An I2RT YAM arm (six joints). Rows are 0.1 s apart.
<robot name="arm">
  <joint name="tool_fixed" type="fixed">
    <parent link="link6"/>
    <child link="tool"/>
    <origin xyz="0 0 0" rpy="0 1.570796 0"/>
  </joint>
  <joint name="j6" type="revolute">
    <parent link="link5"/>
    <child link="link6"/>
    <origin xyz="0.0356 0 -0.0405"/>
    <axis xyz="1 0 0"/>
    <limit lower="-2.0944" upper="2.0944"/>
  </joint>
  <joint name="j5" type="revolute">
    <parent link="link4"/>
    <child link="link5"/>
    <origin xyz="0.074 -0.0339 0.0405"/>
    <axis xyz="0 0 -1"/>
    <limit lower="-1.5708" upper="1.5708"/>
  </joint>
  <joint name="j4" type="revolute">
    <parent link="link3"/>
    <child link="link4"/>
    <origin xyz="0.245 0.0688 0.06"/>
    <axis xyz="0 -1 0"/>
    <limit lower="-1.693" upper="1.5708"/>
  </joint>
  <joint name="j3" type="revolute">
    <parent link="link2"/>
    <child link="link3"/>
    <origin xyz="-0.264 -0.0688 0"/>
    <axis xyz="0 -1 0"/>
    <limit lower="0" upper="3.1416"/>
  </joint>
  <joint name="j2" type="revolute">
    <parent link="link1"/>
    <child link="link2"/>
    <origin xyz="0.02 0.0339 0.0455"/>
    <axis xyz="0 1 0"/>
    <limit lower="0" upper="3.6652"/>
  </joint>
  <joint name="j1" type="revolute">
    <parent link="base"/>
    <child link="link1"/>
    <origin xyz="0 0 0.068"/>
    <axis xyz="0 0 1"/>
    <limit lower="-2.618" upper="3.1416"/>
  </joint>
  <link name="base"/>
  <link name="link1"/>
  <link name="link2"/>
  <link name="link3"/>
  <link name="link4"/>
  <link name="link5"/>
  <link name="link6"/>
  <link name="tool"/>
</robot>
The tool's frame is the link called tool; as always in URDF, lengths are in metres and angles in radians.
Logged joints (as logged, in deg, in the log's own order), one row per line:
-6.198, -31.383, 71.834, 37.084, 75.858, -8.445
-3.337, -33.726, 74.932, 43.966, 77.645, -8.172
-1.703, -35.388, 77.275, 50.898, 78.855, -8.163
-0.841, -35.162, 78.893, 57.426, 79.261, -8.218
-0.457, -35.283, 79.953, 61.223, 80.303, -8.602
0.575, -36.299, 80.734, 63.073, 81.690, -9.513
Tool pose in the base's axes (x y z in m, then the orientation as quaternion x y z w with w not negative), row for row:
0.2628, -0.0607, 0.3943, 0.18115, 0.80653, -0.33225, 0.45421
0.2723, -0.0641, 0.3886, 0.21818, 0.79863, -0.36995, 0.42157
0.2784, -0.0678, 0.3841, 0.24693, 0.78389, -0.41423, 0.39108
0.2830, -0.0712, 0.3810, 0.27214, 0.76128, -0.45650, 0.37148
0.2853, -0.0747, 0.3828, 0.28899, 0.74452, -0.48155, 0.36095
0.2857, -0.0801, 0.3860, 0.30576, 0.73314, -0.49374, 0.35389
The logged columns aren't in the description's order. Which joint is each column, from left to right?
Columns, left to right: j6, j4, j2, j5, j3, j1.
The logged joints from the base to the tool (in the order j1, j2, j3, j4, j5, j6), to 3 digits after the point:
-8.445, 71.834, 75.858, -31.383, 37.084, -6.198
-8.172, 74.932, 77.645, -33.726, 43.966, -3.337
-8.163, 77.275, 78.855, -35.388, 50.898, -1.703
-8.218, 78.893, 79.261, -35.162, 57.426, -0.841
-8.602, 79.953, 80.303, -35.283, 61.223, -0.457
-9.513, 80.734, 81.690, -36.299, 63.073, 0.575

